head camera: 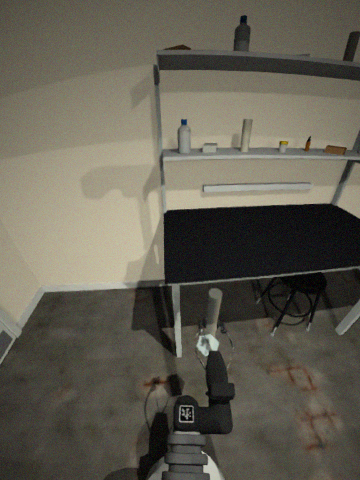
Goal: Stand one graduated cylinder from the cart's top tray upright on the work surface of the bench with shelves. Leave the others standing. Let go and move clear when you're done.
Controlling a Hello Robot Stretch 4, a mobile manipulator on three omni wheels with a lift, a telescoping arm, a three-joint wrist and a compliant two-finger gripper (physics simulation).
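Frame: origin at the robot's base, x ahead, y left, z up, level; millimetres.
Seen in the pictures: hand, tool point: (211, 320).
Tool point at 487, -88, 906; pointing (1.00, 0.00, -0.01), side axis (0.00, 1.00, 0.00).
A point is followed by its place in that frame, as x, y, z.
My gripper (214, 329) is shut on a graduated cylinder (215, 305) {461, -89, 1033}, a pale upright tube with a light faceted base near the gripper. The cylinder is held roughly upright in front of the bench's near edge, towards its left end, and looks apart from the bench. The bench with shelves has a black work surface (260, 240) {1034, -446, 887} with a pale front edge and two shelves above. The cart and the other cylinders do not show in this view.
Bottles (184, 138) {1257, 16, 1427} (242, 37) {1328, -271, 1887}, a pale tube (246, 135) {1330, -350, 1437} and small boxes stand on the lower shelf (225, 155) and upper shelf (210, 62). A black stool (306, 282) {1015, -865, 532} stands under the bench at right. A pale front leg (177, 320) {737, 58, 502} stands left of the held cylinder.
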